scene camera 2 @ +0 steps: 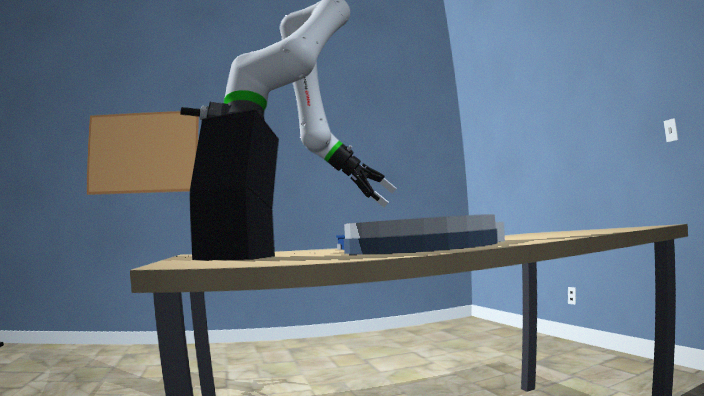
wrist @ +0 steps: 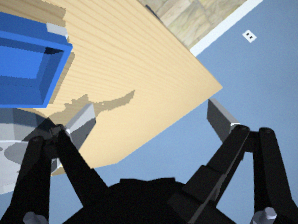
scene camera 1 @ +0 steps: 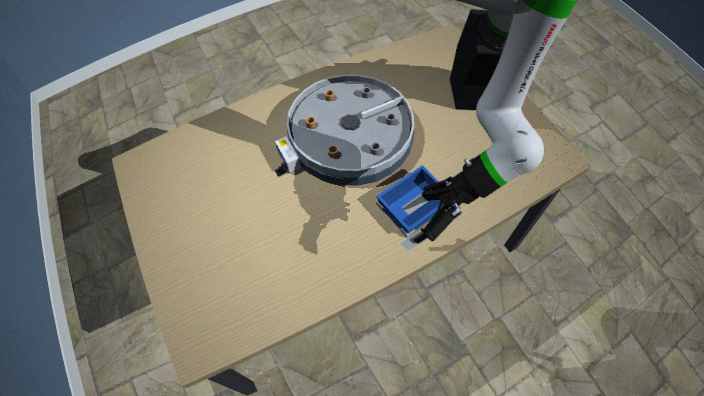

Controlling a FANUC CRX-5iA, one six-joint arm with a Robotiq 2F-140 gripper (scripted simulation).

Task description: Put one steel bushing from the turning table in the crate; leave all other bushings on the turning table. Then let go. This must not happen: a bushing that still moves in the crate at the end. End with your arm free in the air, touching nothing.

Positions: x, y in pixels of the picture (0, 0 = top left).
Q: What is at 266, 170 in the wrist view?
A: My gripper.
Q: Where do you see a round grey turning table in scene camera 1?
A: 353, 136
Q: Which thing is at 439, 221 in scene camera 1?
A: My gripper.
